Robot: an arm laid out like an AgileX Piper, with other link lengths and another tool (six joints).
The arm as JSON. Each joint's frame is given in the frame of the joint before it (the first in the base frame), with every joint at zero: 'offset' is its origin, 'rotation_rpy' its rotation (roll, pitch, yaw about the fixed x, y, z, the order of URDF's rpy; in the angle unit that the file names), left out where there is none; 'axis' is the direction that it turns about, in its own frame. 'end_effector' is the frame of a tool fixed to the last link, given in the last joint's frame.
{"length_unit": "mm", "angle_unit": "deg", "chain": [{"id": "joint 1", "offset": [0.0, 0.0, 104.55], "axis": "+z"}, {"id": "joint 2", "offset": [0.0, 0.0, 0.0], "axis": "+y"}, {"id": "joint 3", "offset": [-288.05, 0.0, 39.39], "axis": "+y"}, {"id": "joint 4", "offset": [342.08, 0.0, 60.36], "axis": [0.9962, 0.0, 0.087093]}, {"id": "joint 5", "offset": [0.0, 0.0, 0.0], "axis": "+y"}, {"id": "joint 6", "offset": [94.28, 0.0, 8.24], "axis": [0.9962, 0.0, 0.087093]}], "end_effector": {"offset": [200.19, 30.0, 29.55], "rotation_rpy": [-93.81, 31.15, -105.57]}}
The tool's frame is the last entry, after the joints.
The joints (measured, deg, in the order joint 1, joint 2, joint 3, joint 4, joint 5, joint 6), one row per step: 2.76 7.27 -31.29 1.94 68.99 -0.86; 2.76 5.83 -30.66 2.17 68.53 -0.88; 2.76 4.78 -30.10 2.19 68.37 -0.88; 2.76 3.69 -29.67 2.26 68.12 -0.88; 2.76 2.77 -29.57 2.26 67.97 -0.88; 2.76 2.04 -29.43 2.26 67.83 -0.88; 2.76 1.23 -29.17 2.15 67.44 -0.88; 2.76 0.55 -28.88 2.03 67.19 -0.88; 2.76 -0.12 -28.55 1.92 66.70 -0.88; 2.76 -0.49 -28.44 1.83 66.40 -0.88; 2.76 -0.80 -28.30 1.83 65.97 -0.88; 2.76 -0.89 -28.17 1.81 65.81 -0.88; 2.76 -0.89 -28.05 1.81 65.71 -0.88; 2.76 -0.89 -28.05 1.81 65.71 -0.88; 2.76 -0.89 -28.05 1.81 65.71 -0.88
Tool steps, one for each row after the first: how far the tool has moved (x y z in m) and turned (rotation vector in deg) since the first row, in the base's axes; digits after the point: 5 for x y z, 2 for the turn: -0.00077 0.00102 0.00234 0.25 -1.26 0.11; -0.00171 0.00106 0.00231 0.30 -1.91 0.12; -0.00252 0.00133 0.00403 0.41 -2.81 0.14; -0.00354 0.00127 0.00758 0.46 -3.78 0.14; -0.00427 0.00122 0.00993 0.50 -4.51 0.14; -0.00429 0.00067 0.01254 0.46 -5.45 0.07; -0.00445 0.00008 0.01373 0.39 -6.10 0.01; -0.00391 -0.00044 0.01558 0.34 -6.93 -0.06; -0.00362 -0.00087 0.01740 0.30 -7.49 -0.12; -0.00291 -0.00087 0.01933 0.33 -8.09 -0.13; -0.00250 -0.00095 0.01922 0.32 -8.21 -0.15; -0.00209 -0.00094 0.01856 0.32 -8.19 -0.15; -0.00209 -0.00094 0.01856 0.32 -8.19 -0.15; -0.00209 -0.00094 0.01856 0.32 -8.19 -0.15
